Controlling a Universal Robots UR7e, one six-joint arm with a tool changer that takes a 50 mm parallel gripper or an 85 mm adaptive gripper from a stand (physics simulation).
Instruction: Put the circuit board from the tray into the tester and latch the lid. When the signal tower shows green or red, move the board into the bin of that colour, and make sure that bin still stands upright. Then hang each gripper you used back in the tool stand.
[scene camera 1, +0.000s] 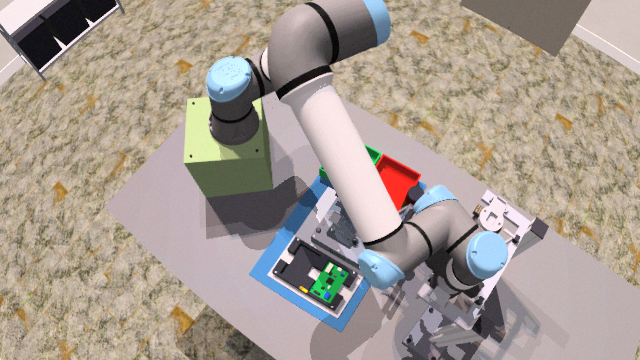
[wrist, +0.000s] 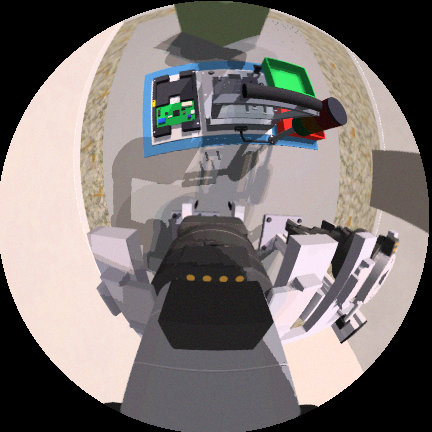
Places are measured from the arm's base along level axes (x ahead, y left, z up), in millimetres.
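Where they show: arm's base, link origin: (scene camera 1: 234, 123).
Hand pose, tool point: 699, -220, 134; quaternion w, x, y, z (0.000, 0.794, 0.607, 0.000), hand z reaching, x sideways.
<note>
Each offset is from my tool point to the top centre of the thing, as dx, dy, dz. "*": to the spot under its first point. Level surfaces: height alone.
The green circuit board {-270, -45, -332} (scene camera 1: 330, 282) (wrist: 176, 114) lies in one end of the black-and-white tray {* -376, -19, -342} (scene camera 1: 300, 260) (wrist: 172, 91). The tester (scene camera 1: 345, 232) (wrist: 232, 117) stands beside it, its lid raised with the black handle (wrist: 280, 97) high. The signal tower {-141, +211, -102} (scene camera 1: 416, 194) (wrist: 334, 112) shows no lit colour. The green bin {-366, +341, -313} (scene camera 1: 372, 152) (wrist: 290, 77) and red bin (scene camera 1: 397, 180) (wrist: 314, 132) stand upright. My gripper (wrist: 212, 207) sits between the tool stand's uprights, right under the wrist; its fingertips look apart and empty. The coupling joint is hidden. In scene camera 1 the wrist covers it.
The tool stand (scene camera 1: 514, 245) (wrist: 307, 257) rises close on both sides of the wrist. A second gripper (scene camera 1: 491, 219) (wrist: 382, 275) hangs in its other bay. A blue mat {dz -358} (scene camera 1: 265, 265) (wrist: 148, 125) lies under the tray and tester. The green pedestal (scene camera 1: 230, 175) carries the arm.
</note>
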